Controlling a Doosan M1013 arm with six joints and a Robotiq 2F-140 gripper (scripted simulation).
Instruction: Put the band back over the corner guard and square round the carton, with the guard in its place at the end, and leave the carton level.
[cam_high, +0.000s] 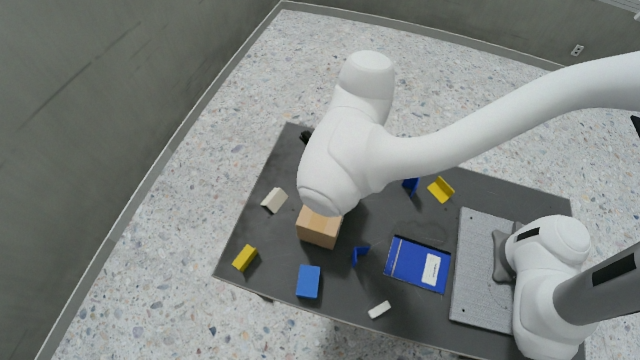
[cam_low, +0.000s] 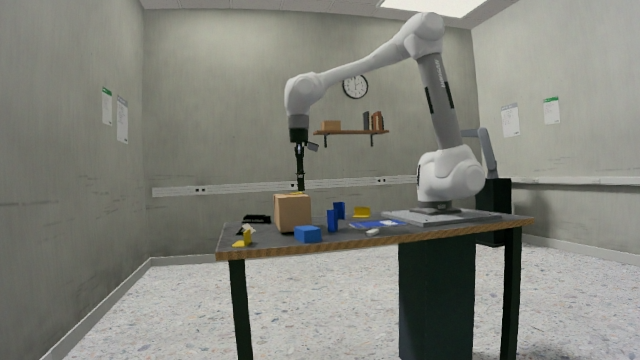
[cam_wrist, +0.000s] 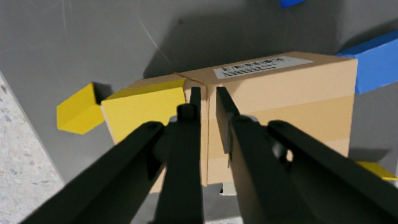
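Now: hand 50 mm short of the brown carton, 10 mm to the right of it and 110 mm above it. From my hand the other things lie so: blue block 50 mm ahead, 260 mm to the left, 160 mm below; then white block 180 mm behind, 280 mm to the left, 180 mm below.
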